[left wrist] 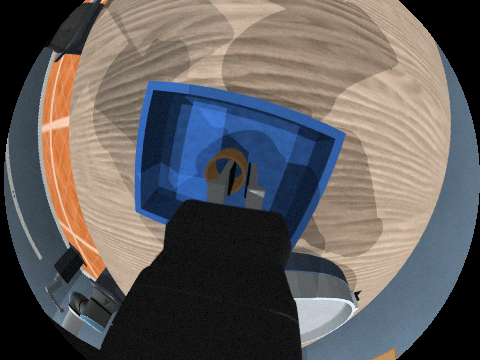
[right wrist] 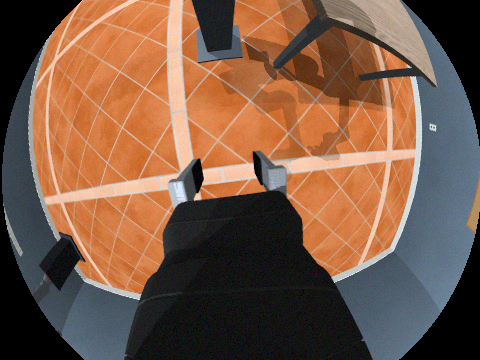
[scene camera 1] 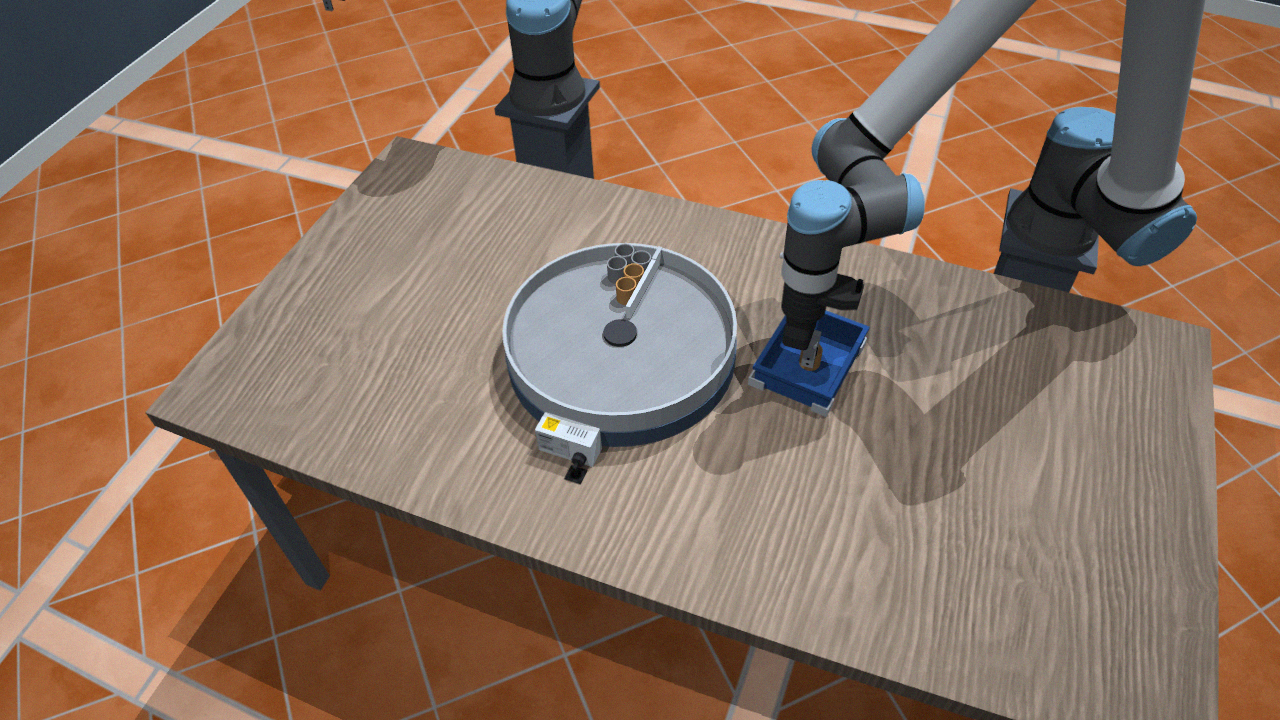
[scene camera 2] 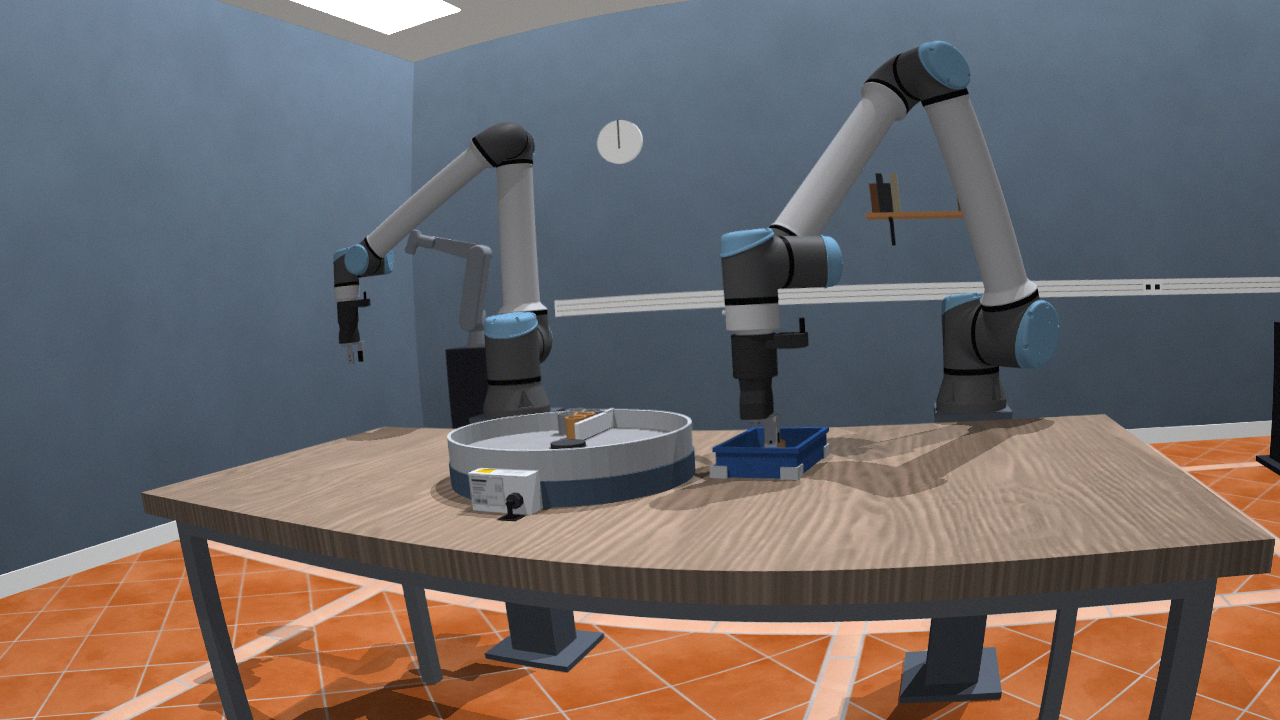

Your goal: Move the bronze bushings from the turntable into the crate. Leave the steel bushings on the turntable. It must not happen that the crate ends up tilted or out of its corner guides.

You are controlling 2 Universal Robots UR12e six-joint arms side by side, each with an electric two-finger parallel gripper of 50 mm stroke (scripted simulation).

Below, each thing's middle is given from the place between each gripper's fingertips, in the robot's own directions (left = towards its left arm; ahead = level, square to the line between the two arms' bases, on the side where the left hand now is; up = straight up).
Labels:
I see the blue crate (scene camera 1: pixel 778 366) 2 cm below my left hand and 2 cm behind it.

